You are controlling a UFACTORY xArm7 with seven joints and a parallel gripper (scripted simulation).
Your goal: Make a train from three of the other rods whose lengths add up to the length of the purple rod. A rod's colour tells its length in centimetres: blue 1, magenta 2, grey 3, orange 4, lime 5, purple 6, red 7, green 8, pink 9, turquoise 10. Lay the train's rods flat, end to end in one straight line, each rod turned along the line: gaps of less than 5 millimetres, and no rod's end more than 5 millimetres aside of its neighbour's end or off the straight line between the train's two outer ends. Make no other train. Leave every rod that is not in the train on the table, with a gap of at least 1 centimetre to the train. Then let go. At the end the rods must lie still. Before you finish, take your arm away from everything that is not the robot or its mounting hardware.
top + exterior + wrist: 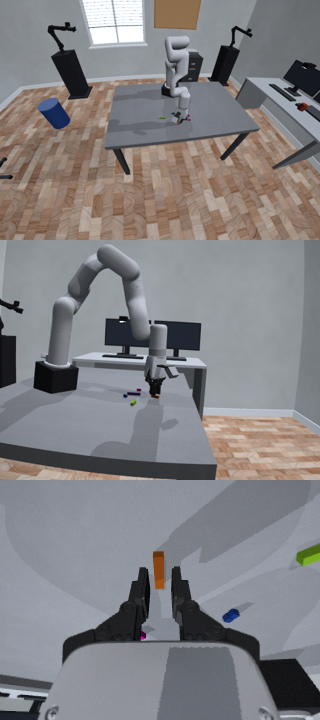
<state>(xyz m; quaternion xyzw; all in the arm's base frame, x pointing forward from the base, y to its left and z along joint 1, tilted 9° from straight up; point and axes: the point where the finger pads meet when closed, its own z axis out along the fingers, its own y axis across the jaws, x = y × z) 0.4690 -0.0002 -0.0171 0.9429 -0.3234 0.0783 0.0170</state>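
The orange rod is 3 cm below my hand. From my hand the other things lie so: purple rod (10 cm behind, 2 cm to the left, 3 cm below); then lime rod (8 cm behind, 14 cm to the right, 3 cm below).
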